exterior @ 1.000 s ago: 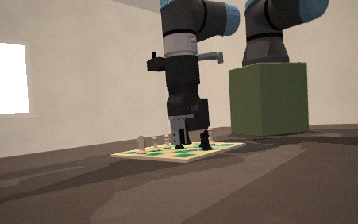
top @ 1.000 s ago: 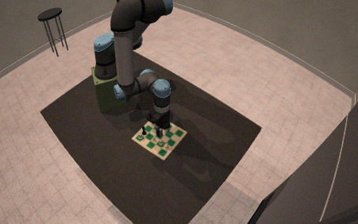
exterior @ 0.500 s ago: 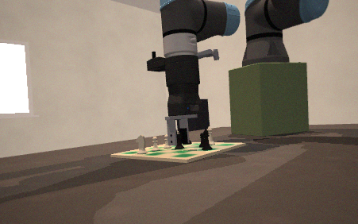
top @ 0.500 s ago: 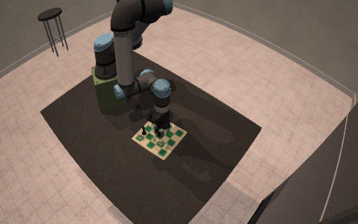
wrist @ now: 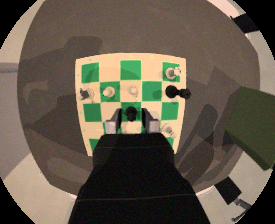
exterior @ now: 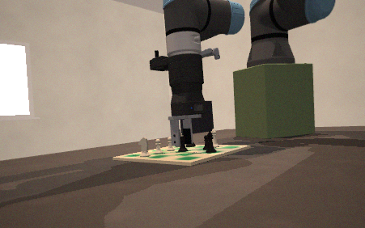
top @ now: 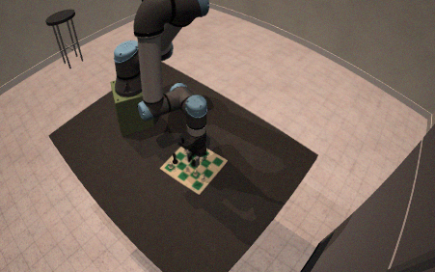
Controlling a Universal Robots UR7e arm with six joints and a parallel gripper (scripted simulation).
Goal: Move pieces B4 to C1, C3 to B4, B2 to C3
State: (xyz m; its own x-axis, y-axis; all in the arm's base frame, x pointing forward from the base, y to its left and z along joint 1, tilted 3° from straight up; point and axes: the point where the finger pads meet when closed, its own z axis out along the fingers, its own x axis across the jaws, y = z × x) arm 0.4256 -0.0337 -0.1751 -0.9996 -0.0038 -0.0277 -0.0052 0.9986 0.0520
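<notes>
Right now the cream chessboard is 30 mm below my hand.
</notes>
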